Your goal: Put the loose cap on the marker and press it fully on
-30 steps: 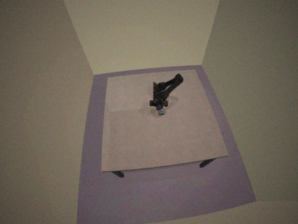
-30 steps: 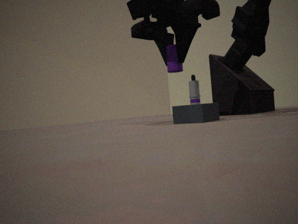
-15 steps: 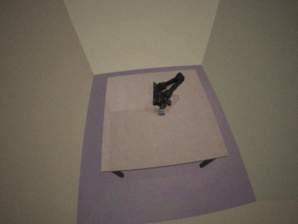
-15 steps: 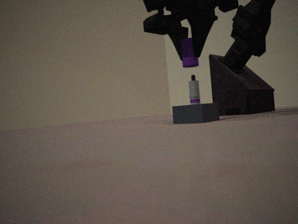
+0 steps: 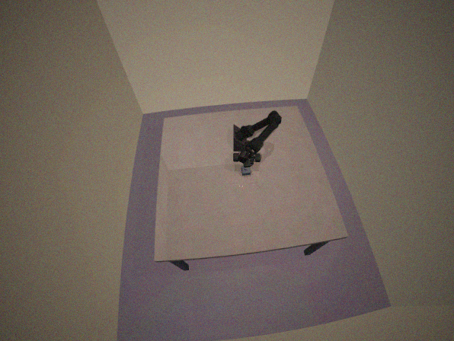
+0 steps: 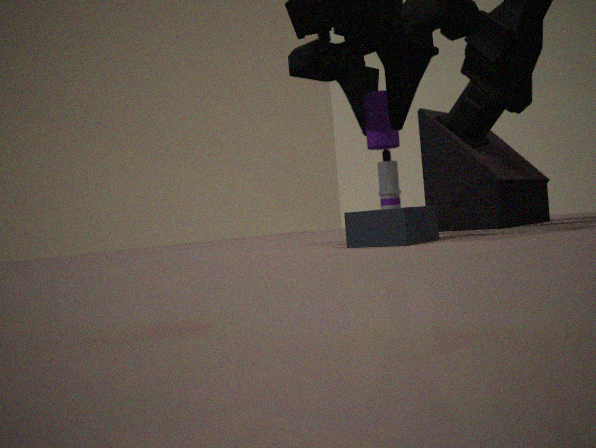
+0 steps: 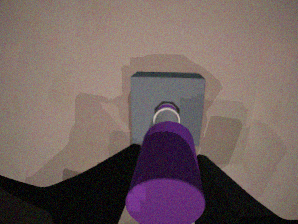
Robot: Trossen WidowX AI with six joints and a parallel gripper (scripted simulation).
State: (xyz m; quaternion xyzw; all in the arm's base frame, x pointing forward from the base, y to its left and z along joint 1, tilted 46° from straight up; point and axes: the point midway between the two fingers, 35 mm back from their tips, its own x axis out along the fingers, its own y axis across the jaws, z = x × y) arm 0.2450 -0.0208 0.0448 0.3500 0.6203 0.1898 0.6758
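The grey holder block lies 9 cm below my gripper tip. From my gripper tip the other things lie so: purple cap (1 cm above).
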